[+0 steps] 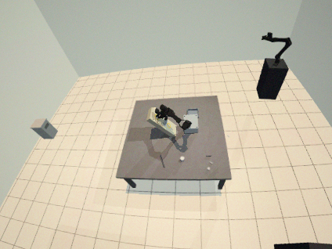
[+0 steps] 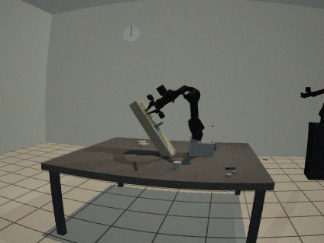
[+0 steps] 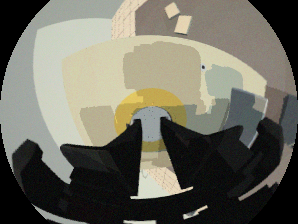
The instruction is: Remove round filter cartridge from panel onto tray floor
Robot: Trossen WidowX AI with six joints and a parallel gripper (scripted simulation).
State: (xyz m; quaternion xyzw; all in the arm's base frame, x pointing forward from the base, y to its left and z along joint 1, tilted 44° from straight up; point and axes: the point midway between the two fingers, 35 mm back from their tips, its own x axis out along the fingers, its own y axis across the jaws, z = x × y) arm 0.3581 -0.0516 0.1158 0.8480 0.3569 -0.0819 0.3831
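My gripper tip is now 1 cm short of the round white filter cartridge and 1 cm above it. Also, from my gripper tip: grey square tray (39 cm behind, 33 cm to the right, 27 cm below).
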